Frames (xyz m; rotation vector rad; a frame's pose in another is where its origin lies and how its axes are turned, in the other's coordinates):
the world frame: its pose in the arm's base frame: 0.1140 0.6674 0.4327 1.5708 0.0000 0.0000
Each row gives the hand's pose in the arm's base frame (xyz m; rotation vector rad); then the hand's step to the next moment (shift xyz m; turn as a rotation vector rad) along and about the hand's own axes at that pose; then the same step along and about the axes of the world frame.
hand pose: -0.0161 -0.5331 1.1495 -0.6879 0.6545 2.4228
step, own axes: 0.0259 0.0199 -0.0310 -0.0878 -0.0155 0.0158
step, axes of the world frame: -0.0207 -0.0326 0.0232 0.0681 0.0587 0.0106
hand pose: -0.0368 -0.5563 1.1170 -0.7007 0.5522 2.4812
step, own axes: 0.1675 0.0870 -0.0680 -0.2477 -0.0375 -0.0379
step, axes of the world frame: -0.1481 -0.1279 0.0441 0.2189 0.1024 0.0760
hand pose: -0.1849 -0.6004 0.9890 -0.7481 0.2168 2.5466
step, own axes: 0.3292 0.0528 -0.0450 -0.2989 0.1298 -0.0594
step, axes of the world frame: -0.2476 -0.2161 -0.0721 0.1859 0.1153 0.2487
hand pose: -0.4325 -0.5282 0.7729 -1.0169 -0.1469 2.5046
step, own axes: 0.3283 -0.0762 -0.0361 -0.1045 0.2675 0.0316
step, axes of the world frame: -0.1580 -0.2169 -0.2070 -0.0488 0.0219 0.2839
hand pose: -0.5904 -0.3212 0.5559 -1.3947 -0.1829 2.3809
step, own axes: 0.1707 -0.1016 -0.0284 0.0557 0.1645 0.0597
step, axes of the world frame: -0.0249 -0.1231 -0.1565 -0.1174 -0.0640 0.1259
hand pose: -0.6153 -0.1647 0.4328 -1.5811 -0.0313 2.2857
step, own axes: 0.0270 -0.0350 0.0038 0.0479 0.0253 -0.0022
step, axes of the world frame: -0.0020 -0.0152 -0.0416 -0.0199 -0.0495 0.0095
